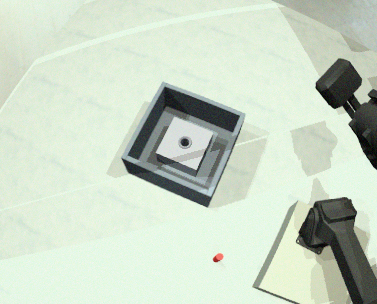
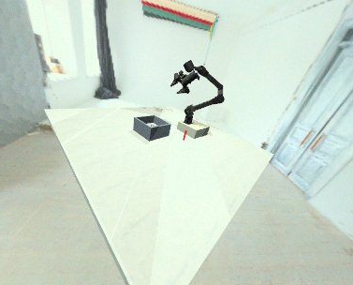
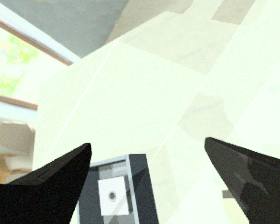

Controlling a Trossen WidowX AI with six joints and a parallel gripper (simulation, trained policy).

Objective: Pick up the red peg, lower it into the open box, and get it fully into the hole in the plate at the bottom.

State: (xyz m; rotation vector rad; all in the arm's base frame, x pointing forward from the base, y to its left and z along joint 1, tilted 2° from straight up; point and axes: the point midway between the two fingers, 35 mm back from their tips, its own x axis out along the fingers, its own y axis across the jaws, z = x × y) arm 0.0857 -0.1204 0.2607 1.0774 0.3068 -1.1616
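Now: the red peg 28 cm to the left of my gripper tip, 26 cm below it and 5 cm ahead of it. From my gripper tip the other things lie so: light grey plate: 26 cm below, 23 cm ahead, 10 cm to the left; dark grey box: 28 cm below, 23 cm ahead, 10 cm to the left.
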